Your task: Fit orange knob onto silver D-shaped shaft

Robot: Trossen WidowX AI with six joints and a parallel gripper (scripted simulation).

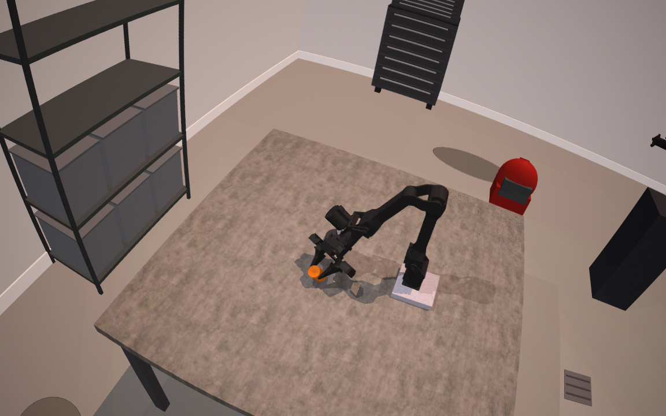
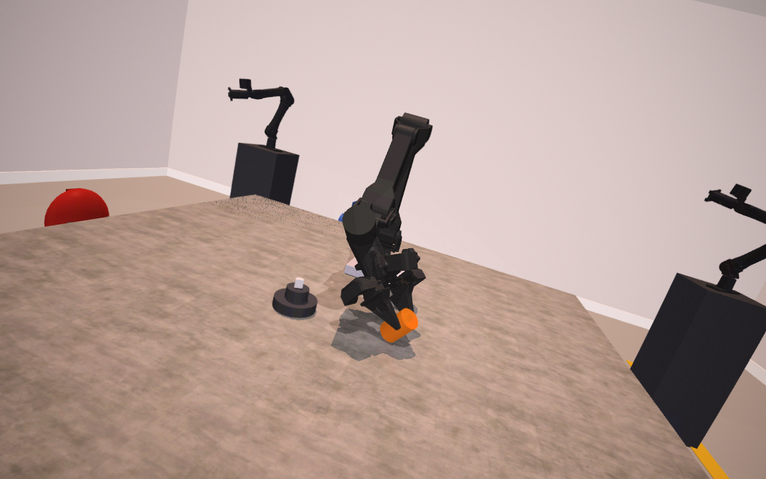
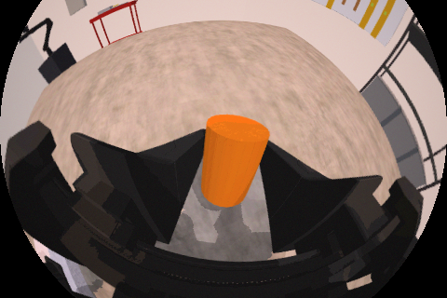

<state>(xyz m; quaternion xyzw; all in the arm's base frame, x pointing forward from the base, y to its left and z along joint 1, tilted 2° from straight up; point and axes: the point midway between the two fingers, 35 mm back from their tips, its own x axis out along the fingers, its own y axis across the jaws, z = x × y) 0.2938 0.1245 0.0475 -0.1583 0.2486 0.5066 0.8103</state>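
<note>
The orange knob is 10 mm to the right of my gripper tip. Round my gripper tip: round pedestal 220 mm to the right, 10 mm below.
</note>
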